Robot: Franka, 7 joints.
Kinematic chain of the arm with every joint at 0, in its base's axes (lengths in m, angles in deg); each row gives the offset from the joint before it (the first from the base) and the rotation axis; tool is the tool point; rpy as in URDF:
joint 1: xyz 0 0 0.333 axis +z
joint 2: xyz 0 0 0 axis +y
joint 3: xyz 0 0 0.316 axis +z
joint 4: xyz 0.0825 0 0 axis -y
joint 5: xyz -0.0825 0 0.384 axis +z
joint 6: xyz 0 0 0 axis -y
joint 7: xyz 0.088 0 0 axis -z
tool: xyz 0 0 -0.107 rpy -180 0 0
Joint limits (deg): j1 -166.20..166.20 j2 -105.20..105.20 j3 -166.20..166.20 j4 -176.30..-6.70 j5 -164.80..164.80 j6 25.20..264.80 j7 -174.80..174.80
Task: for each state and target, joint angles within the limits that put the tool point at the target. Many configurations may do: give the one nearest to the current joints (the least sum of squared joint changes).
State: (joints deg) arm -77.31 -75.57 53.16 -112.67 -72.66 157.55 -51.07
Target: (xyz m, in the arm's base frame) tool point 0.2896 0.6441 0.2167
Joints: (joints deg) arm -56.92 -97.60 90.63 -92.72 -71.68 166.90 -51.07
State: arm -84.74 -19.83 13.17 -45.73 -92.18 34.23 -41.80
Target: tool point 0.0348 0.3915 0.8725
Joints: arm -100.13 -59.27 20.54 -40.12 -86.30 25.20 -41.80
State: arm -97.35 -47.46 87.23 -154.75 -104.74 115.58 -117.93
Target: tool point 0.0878 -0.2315 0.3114
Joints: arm -106.61 -46.94 81.94 -176.30 -72.51 93.78 -117.93
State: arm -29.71 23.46 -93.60 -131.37 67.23 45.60 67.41
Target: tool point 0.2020 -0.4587 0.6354
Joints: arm -8.34 10.79 -80.93 -94.65 80.89 42.83 67.41
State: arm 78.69 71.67 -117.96 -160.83 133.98 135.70 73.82
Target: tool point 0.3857 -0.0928 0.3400
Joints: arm 96.73 68.13 -101.49 -157.11 133.26 130.50 73.82
